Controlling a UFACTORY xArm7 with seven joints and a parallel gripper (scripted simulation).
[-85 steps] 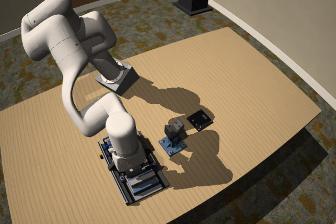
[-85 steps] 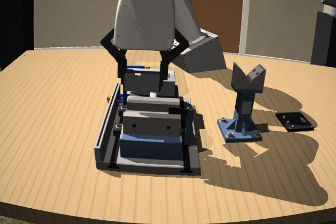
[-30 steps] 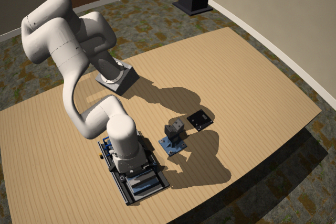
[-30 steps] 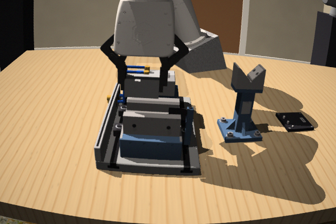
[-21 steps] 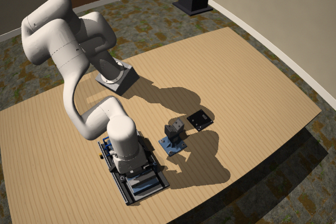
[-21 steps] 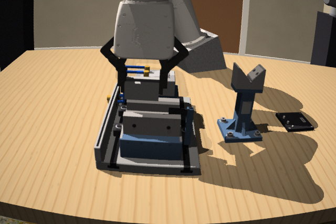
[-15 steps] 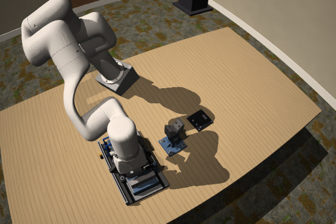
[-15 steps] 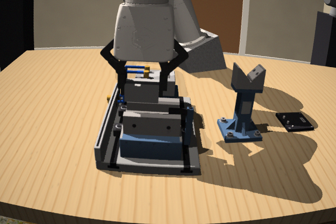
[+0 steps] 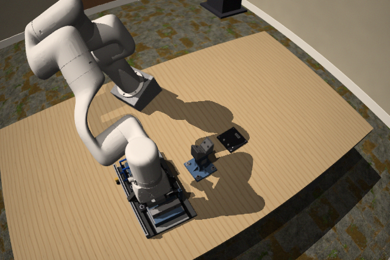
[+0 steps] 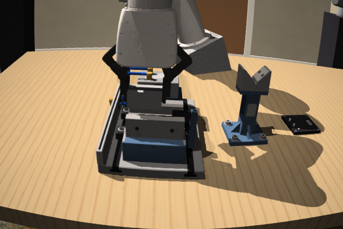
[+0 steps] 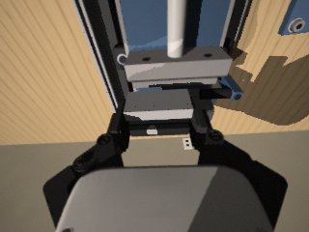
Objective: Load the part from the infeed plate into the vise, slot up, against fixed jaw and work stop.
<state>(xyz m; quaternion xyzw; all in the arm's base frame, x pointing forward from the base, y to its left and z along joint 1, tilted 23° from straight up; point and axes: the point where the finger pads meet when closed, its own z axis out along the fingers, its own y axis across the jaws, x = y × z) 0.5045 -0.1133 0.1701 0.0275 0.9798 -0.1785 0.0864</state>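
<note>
Now: the part right at my hand. From my hand the other things lie so: work stop 10 mm ahead, 70 mm to the left, 40 mm below; then fixed jaw 30 mm ahead, 20 mm to the left, 50 mm below; then moving jaw 30 mm behind, 20 mm to the left, 50 mm below.
</note>
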